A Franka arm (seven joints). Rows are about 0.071 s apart.
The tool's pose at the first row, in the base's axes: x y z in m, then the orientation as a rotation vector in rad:
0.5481 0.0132 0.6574 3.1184 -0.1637 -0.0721
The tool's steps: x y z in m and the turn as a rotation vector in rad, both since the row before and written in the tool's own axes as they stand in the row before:
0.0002 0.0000 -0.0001 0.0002 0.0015 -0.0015
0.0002 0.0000 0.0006 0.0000 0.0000 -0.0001
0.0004 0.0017 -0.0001 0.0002 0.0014 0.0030
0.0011 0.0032 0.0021 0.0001 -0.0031 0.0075
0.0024 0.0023 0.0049 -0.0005 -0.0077 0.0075
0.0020 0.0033 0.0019 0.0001 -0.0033 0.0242
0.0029 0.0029 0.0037 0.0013 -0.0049 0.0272
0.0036 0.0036 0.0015 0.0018 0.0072 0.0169
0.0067 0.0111 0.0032 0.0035 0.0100 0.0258
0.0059 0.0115 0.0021 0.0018 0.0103 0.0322
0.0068 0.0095 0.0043 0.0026 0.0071 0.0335
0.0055 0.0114 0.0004 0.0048 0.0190 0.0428
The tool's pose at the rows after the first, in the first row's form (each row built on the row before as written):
0.5483 0.0132 0.6575 3.1187 -0.1614 -0.0698
0.5485 0.0132 0.6569 3.1187 -0.1612 -0.0698
0.5487 0.0115 0.6570 3.1186 -0.1659 -0.0676
0.5494 0.0082 0.6549 3.1179 -0.1776 -0.0723
0.5513 0.0056 0.6499 3.1167 -0.1894 -0.0842
0.5528 0.0021 0.6480 3.1137 -0.2271 -0.0890
0.5550 -0.0012 0.6442 3.1110 -0.2696 -0.0961
0.5578 -0.0054 0.6426 3.1096 -0.2959 -0.0844
0.5621 -0.0176 0.6393 3.1078 -0.3362 -0.0680
0.5653 -0.0301 0.6372 3.1023 -0.3861 -0.0513
0.5694 -0.0410 0.6329 3.0967 -0.4381 -0.0394
0.5715 -0.0535 0.6326 3.0884 -0.5044 -0.0085

